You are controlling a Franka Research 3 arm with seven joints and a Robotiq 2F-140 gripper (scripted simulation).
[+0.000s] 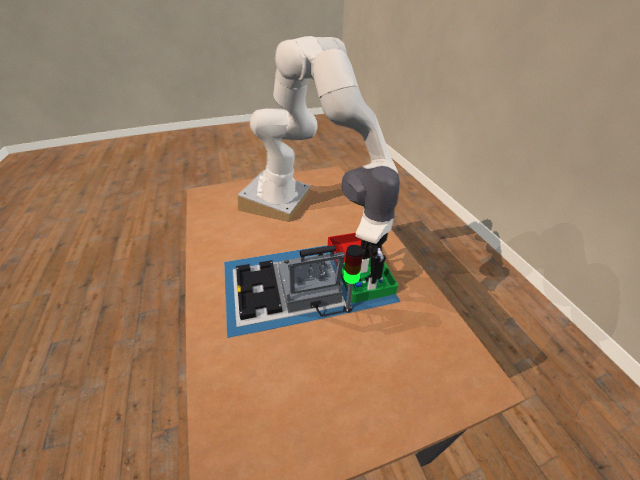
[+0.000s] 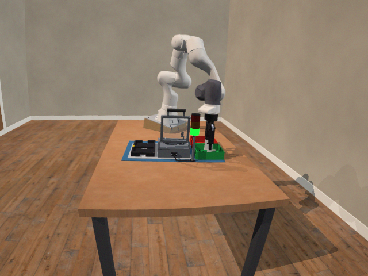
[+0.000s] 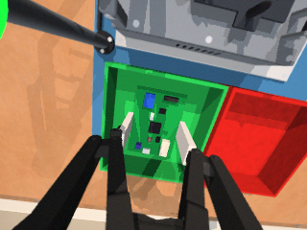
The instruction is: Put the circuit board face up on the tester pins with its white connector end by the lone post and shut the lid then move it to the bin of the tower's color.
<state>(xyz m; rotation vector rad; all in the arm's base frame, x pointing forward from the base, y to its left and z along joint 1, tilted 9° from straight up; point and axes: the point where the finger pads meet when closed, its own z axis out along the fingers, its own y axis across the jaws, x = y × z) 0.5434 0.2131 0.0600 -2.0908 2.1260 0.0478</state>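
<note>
Right now the green bin is 30 mm below my hand. Round my hand: green circuit board (20 mm below); then red bin (150 mm behind, 30 mm below); then dark plate (40 mm behind, 190 mm to the right, 30 mm above).
</note>
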